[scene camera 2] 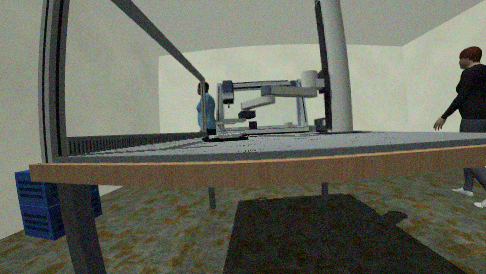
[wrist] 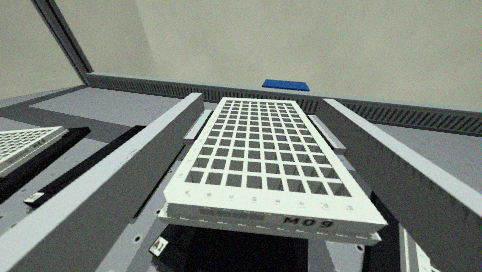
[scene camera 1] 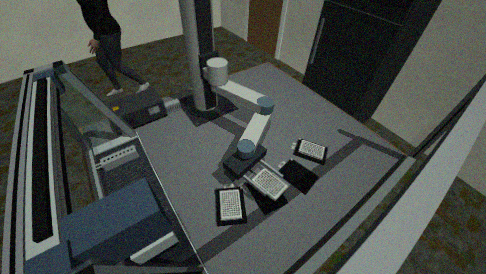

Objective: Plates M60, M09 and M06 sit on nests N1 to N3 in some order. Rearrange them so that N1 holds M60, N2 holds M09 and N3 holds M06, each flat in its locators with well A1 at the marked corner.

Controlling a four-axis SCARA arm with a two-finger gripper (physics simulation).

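Where they show: gripper, fingertip midpoint: (scene camera 2: 221, 121) (wrist: 259, 107) (scene camera 1: 274, 185); arm's base at its link origin: (scene camera 1: 206, 106).
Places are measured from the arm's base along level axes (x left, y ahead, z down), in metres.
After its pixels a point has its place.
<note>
My gripper (scene camera 1: 275, 189) @[x -0.077, y 0.729, z -0.120 m] (wrist: 259, 107) @[x -0.077, y 0.729, z -0.120 m] is shut on plate M09 (scene camera 1: 269, 182) @[x -0.076, y 0.700, z -0.104 m] (wrist: 260, 150) @[x -0.086, y 0.678, z -0.114 m], a white 96-well plate, along its long sides. The plate is raised above a black nest (scene camera 1: 272, 203) @[x -0.094, y 0.757, z -0.025 m], its M09 label facing the wrist camera. The nest's A1 tag (wrist: 159, 246) @[x -0.017, y 0.637, z -0.025 m] shows below the plate's lettered A corner. A second white plate (scene camera 1: 231, 203) @[x -0.241, y 0.662, z -0.036 m] sits on the left black nest (scene camera 1: 244, 214) @[x -0.220, y 0.728, z -0.025 m]. A third white plate (scene camera 1: 312, 149) @[x 0.274, y 0.656, z -0.035 m] (wrist: 27, 142) @[x 0.258, y 0.682, z -0.038 m] sits on the far right nest. Their labels are unreadable. A bare black nest (scene camera 1: 301, 176) @[x 0.110, y 0.735, z -0.025 m] lies between the held plate and the third plate.
The arm's column (scene camera 1: 199, 75) @[x -0.047, y 0.058, z -0.270 m] (scene camera 2: 340, 65) @[x 0.075, y 0.008, z -0.402 m] stands at the back. A blue-topped machine (scene camera 1: 110, 215) @[x -0.542, y 0.741, z -0.501 m] and its frame stand at the left in scene camera 1. A dark box (scene camera 1: 135, 109) @[x -0.407, y -0.047, z -0.128 m] is near the column. A frame rail (scene camera 1: 390, 215) @[x -0.236, y 1.007, z -0.620 m] runs along the right.
</note>
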